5 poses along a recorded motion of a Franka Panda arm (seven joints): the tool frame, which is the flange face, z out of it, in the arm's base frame.
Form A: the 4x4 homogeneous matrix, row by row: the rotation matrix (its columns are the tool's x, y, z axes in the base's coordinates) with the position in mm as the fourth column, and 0 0 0 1 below. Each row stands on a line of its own.
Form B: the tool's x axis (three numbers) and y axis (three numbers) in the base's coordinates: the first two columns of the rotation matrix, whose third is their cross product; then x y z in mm. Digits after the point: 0 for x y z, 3 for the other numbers.
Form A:
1:
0.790, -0.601, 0.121, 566
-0.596, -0.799, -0.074, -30
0.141, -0.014, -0.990, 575
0, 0, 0, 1
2:
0.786, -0.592, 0.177, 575
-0.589, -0.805, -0.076, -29
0.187, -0.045, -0.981, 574
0, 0, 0, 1
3:
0.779, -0.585, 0.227, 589
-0.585, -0.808, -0.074, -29
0.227, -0.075, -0.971, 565
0, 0, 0, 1
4:
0.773, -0.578, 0.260, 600
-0.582, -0.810, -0.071, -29
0.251, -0.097, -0.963, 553
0, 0, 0, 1
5:
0.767, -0.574, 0.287, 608
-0.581, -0.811, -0.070, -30
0.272, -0.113, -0.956, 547
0, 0, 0, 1
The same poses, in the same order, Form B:
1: 0.790, -0.596, 0.141, -0.601, -0.799, -0.014, 566, -30, 575
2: 0.786, -0.589, 0.187, -0.592, -0.805, -0.045, 575, -29, 574
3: 0.779, -0.585, 0.227, -0.585, -0.808, -0.075, 589, -29, 565
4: 0.773, -0.582, 0.251, -0.578, -0.810, -0.097, 600, -29, 553
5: 0.767, -0.581, 0.272, -0.574, -0.811, -0.113, 608, -30, 547
